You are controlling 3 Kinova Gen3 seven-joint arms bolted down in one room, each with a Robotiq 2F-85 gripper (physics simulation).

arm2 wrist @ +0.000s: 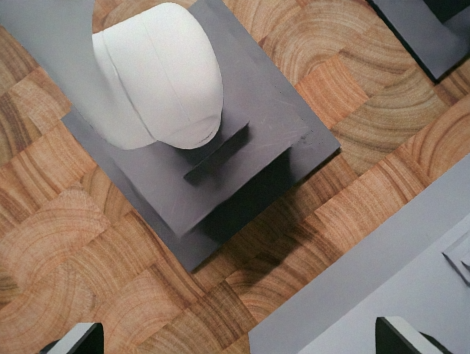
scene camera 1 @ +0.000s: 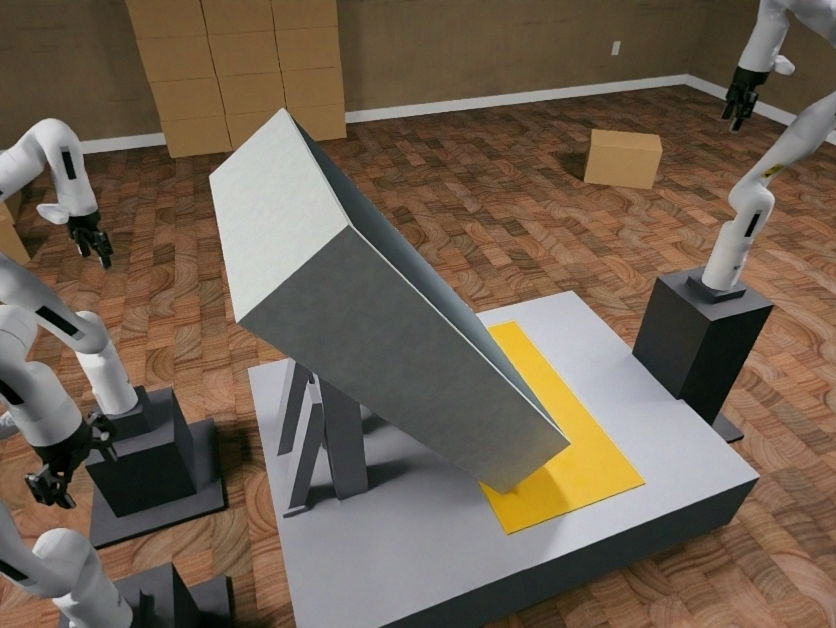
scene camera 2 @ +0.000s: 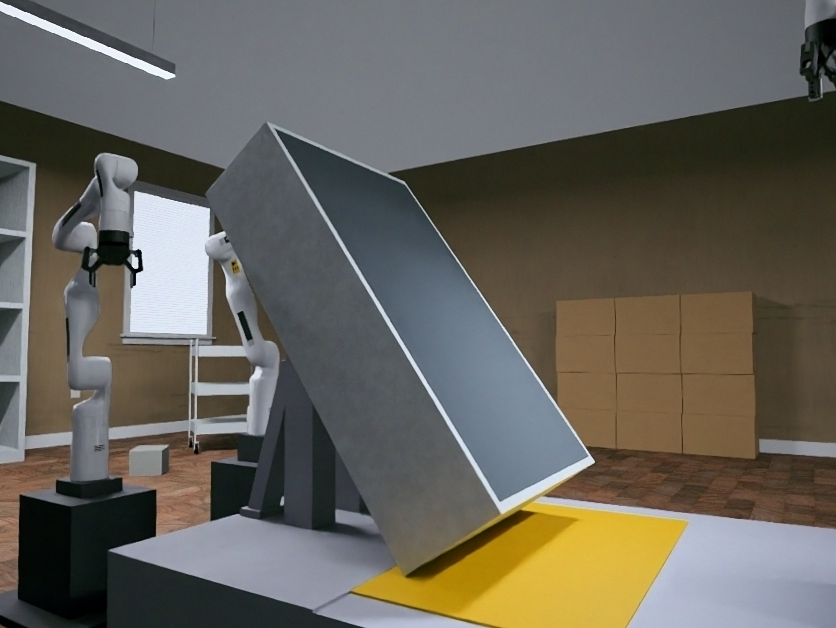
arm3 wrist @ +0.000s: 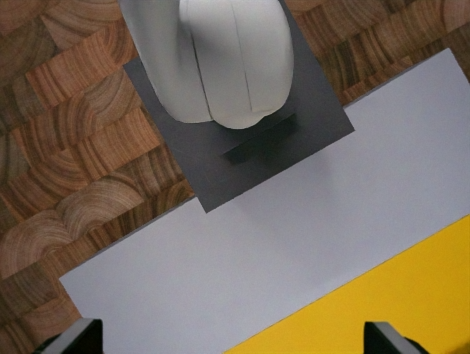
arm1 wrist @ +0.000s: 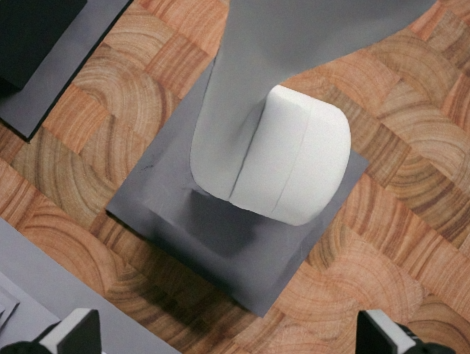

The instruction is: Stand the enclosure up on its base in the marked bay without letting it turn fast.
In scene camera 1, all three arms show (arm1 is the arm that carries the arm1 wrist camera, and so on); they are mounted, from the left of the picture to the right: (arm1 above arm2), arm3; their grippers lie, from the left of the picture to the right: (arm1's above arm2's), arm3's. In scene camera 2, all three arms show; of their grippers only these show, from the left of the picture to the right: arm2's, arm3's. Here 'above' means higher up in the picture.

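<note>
The enclosure (scene camera 1: 391,365) (scene camera 2: 324,337), a large grey open-fronted box, is tilted. Its lower edge is on the yellow marked bay (arm3 wrist: 390,300) (scene camera 1: 594,459) (scene camera 2: 608,561); its underside leans over the dark grey support (scene camera 1: 344,446) (scene camera 2: 307,473). Arm1's gripper (arm1 wrist: 229,332) (scene camera 1: 96,255) is open, left of the enclosure's raised end in scene camera 1. Arm2's gripper (arm2 wrist: 239,336) (scene camera 1: 82,471) (scene camera 2: 113,278) is open, lower left there, apart from the enclosure. Arm3's gripper (arm3 wrist: 233,337) (scene camera 1: 733,121) (scene camera 2: 822,91) is open, high at the right, far from it; scene camera 2 cuts it off.
The bay lies on a low grey platform (arm3 wrist: 225,265) (scene camera 1: 378,554) (scene camera 2: 223,547). Dark pedestals (scene camera 1: 145,466) (scene camera 1: 696,337) (scene camera 2: 87,540) carry the arms beside it. A cardboard box (scene camera 1: 621,158) is on the floor behind. Stacked boxes (scene camera 1: 250,74) (scene camera 2: 655,371) stand by the wall.
</note>
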